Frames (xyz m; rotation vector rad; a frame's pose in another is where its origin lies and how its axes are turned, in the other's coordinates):
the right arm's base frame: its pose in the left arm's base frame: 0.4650 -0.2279 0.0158 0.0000 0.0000 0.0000
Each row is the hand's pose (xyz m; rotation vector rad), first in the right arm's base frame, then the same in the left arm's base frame.
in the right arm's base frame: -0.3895 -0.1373 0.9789 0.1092 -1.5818 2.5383
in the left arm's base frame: 0.0755 -0.3652 0.9947 0.1092 -1.5818 2.5383
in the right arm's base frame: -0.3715 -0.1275 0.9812 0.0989 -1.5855 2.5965
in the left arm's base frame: 0.0935 -0.3554 0.9970 0.0989 -1.5855 2.5965
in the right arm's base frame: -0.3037 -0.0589 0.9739 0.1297 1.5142 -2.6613
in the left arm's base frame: 0.1613 -0.2868 0.9897 0.1297 1.5142 -2.6613
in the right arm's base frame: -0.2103 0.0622 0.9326 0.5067 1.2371 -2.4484
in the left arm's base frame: 0.2547 -0.1657 0.9484 0.5067 1.2371 -2.4484
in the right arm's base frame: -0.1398 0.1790 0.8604 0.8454 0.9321 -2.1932
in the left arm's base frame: 0.3252 -0.0489 0.8762 0.8454 0.9321 -2.1932
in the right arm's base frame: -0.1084 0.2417 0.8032 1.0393 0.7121 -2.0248
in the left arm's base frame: 0.3566 0.0138 0.8190 1.0393 0.7121 -2.0248
